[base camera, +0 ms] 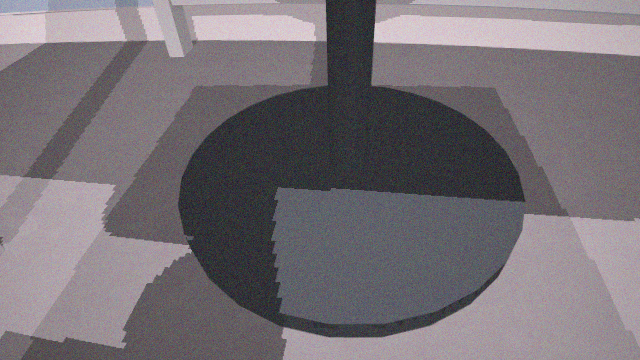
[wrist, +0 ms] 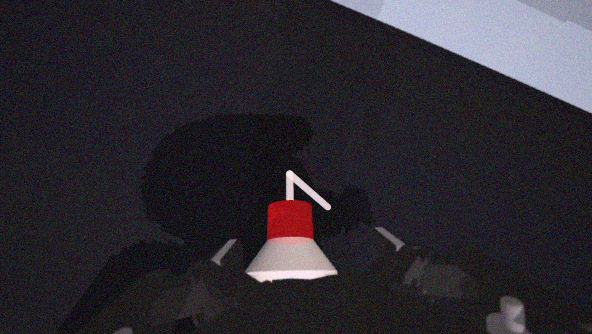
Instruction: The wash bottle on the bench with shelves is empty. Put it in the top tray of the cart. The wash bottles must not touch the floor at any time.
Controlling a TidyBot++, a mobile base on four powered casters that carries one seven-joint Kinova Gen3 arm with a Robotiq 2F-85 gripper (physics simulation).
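Places are measured from the arm's base along level axes (x down, y right, z back), in centimetres.
Pixels of known places: gripper, fingertip midpoint: (wrist: pixel 306 247).
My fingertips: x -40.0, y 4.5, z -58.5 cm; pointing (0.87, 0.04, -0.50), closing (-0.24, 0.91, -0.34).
Observation:
Ahead of a thing's pixels: the offset from my fingertips to its top centre. "spot": to the spot under its first point. Level surfaces: height alone.
In the wrist view a wash bottle {spot: dx -1.8, dy -1.1, dz +0.9 cm} (wrist: pixel 291 253) with a white body, a red cap and a thin bent white nozzle stands upright on a dark flat surface {dx +3.5 cm} (wrist: pixel 178 72). My gripper (wrist: pixel 306 247) is open, with one fingertip on each side of the bottle's shoulder and a gap between each finger and the bottle. The bottle's lower body is hidden behind my dark gripper housing. The gripper's shadow falls on the surface behind the bottle. Neither the bottle nor the gripper shows in the base camera view.
The base camera shows a dark round pedestal foot (base camera: pixel 348 247) with a dark upright post (base camera: pixel 350 45) on the pale floor close ahead. A white furniture leg {spot: dx +73.0, dy -46.3, dz -33.1 cm} (base camera: pixel 170 30) stands at the far left. A pale wall (wrist: pixel 468 32) shows beyond the dark surface's edge.

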